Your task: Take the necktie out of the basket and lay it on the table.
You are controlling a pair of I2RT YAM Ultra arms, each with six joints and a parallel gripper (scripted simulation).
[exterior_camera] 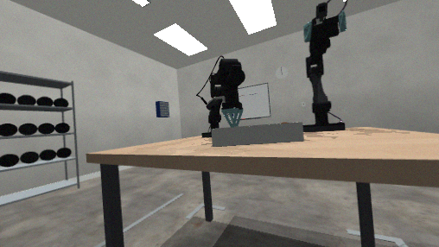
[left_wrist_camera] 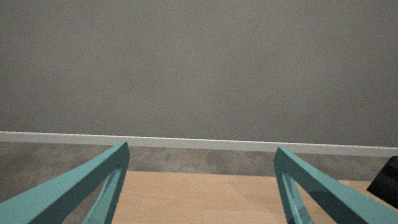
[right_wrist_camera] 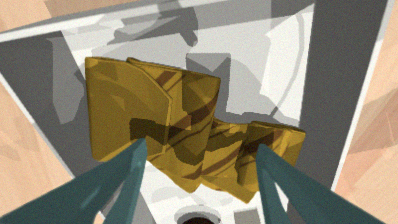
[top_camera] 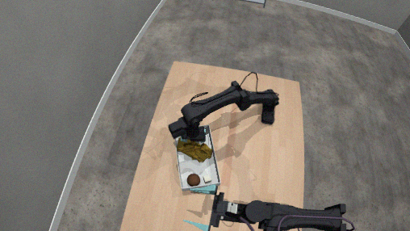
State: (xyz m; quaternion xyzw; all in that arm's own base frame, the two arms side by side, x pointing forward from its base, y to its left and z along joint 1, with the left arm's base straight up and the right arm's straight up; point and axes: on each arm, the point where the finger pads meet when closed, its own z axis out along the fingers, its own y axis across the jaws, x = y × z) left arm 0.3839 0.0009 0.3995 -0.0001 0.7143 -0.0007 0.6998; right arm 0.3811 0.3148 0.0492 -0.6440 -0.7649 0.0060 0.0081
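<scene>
Right now my right hand is 7 cm to the right of the grey-white basket, 6 cm above it and 2 cm past it. Round my right hand: brown ball (20 cm to the left, 4 cm below, 2 cm behind); then small white block (18 cm to the left, 8 cm behind, 5 cm below).
</scene>
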